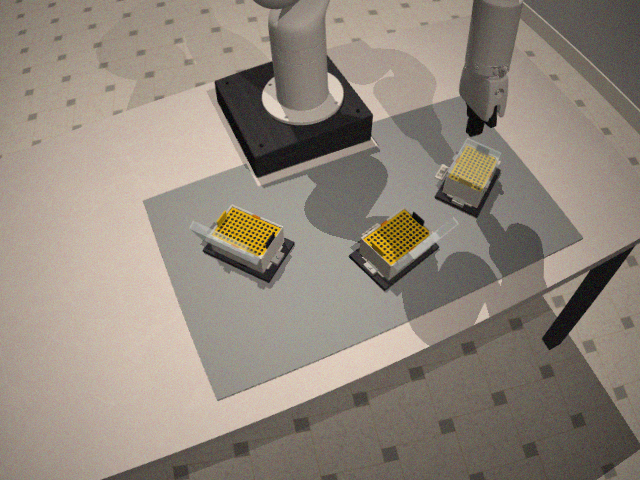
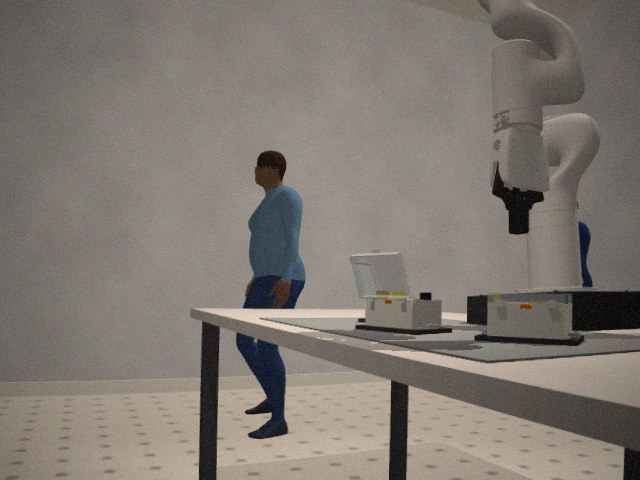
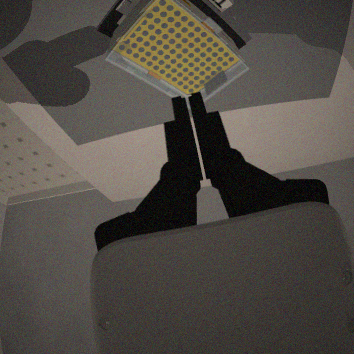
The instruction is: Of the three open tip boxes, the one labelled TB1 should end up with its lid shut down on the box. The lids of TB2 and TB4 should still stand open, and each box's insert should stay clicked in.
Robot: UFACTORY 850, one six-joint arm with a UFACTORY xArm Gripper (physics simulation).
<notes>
In view: the gripper [image 2: 518,233], a yellow insert [image 1: 257,234], a clear lid [image 1: 473,166], a clear lid [image 2: 377,275] and a clear lid [image 1: 212,237].
The gripper also shows in image 1 [image 1: 473,132] and in image 3 [image 3: 189,111].
</notes>
